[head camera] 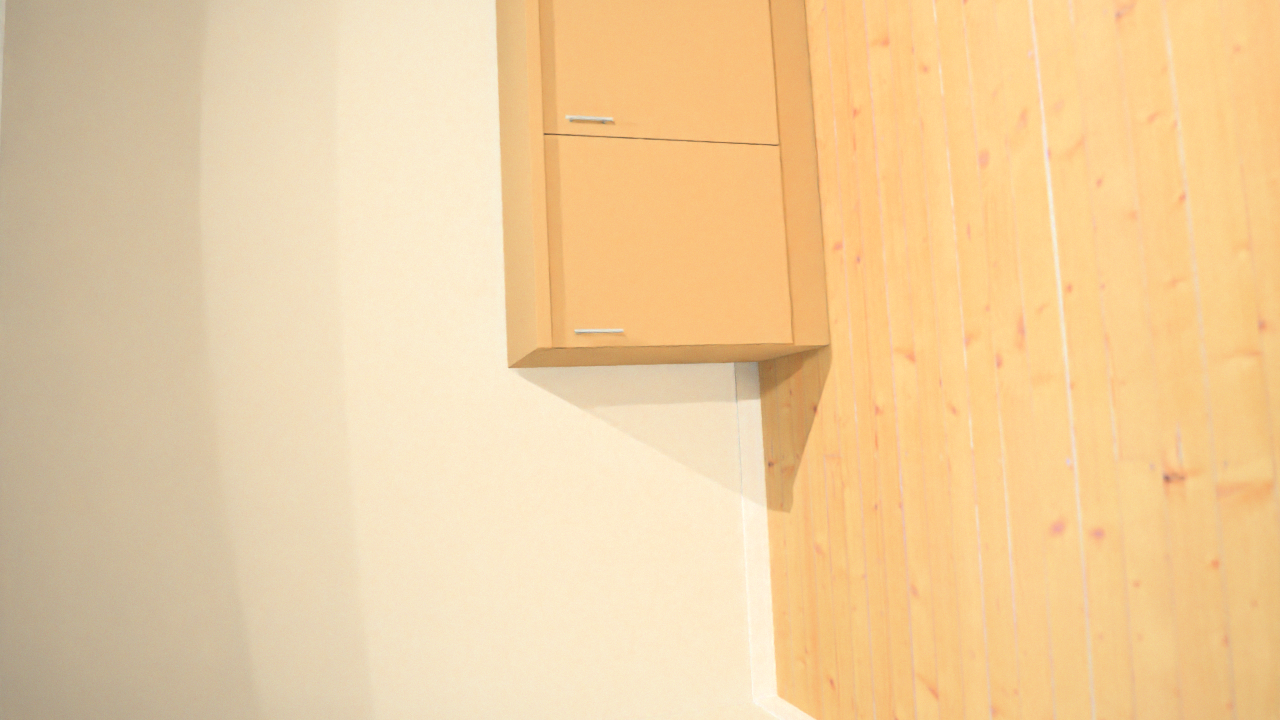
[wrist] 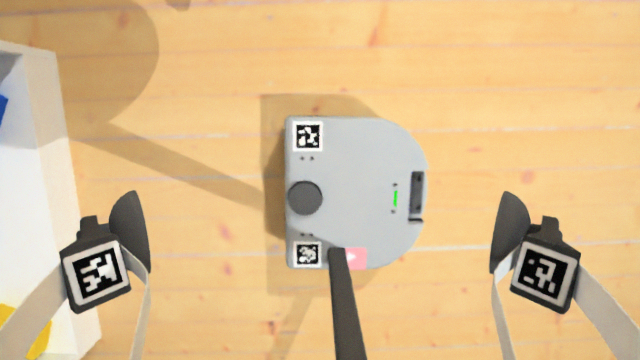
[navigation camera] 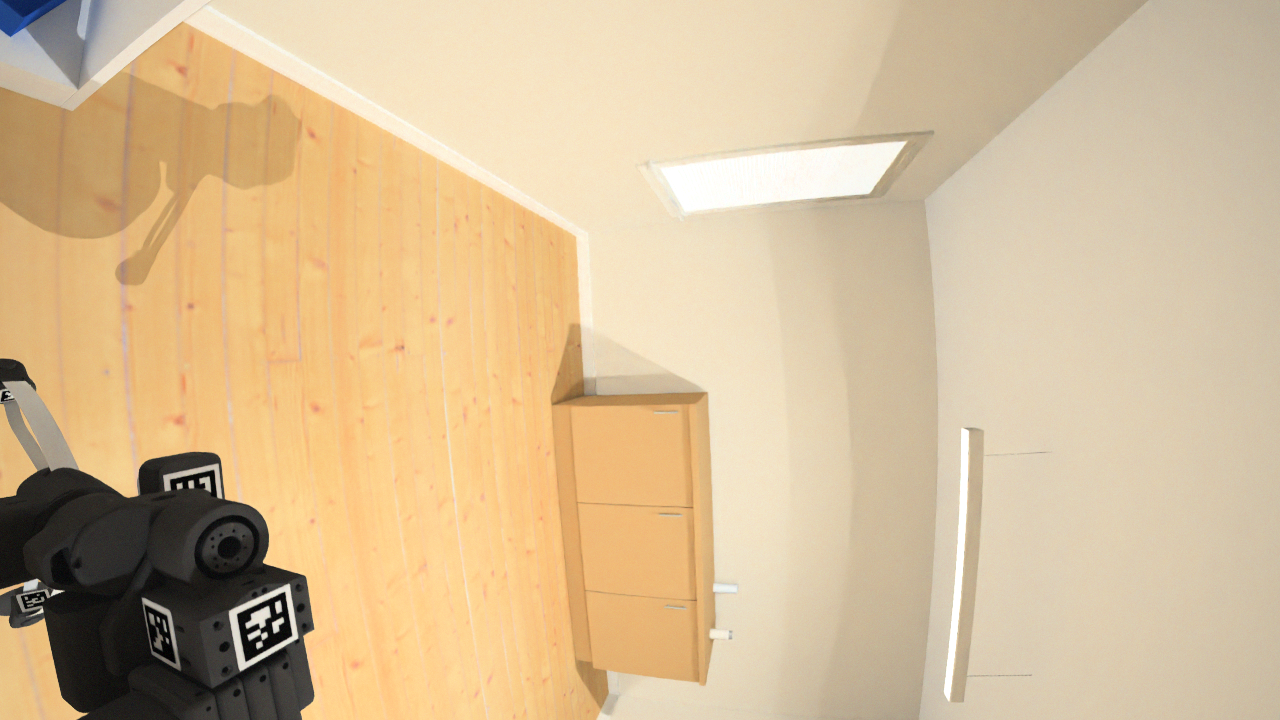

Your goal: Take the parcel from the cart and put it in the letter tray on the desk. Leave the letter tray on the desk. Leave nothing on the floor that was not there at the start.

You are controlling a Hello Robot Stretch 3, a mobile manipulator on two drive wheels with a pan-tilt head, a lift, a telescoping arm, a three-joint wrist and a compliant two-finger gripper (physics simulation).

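Places are measured from the robot's base along level axes (x ahead, y left, z up), in metres.
Pixels of known places: gripper, fingertip midpoint: [wrist: 320, 220] [navigation camera: 5, 491]; robot's base, link origin: [wrist: 308, 181].
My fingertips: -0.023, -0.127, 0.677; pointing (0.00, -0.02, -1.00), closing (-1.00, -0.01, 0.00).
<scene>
For each thing: its top centre in the pictures, then the offset to it from my fingertips, as dx, dy, dz. "*": a spot on its surface instead.
- blue thing, surface spot: [navigation camera: 22, 13] * +0.751, -0.089, -0.575
- yellow thing, surface spot: [wrist: 41, 340] * +0.705, +0.522, -0.550
My gripper [navigation camera: 21, 493] [wrist: 320, 220] is open, with its fingertips wide apart and nothing between them. In the wrist view it hangs above my own grey base, which stands on the plank floor. In the navigation view the gripper is at the lower left, partly hidden by the black wrist. The parcel, the cart, the letter tray and the desk cannot be made out in these views.
A white open-fronted unit [navigation camera: 134, 35] [wrist: 47, 100] is at the left, holding a blue thing [navigation camera: 22, 13] [wrist: 2, 107] and a yellow thing [wrist: 41, 340]. A wooden cabinet [head camera: 662, 241] [navigation camera: 635, 546] stands along the wall. A lit window [navigation camera: 778, 174] is in the wall.
</scene>
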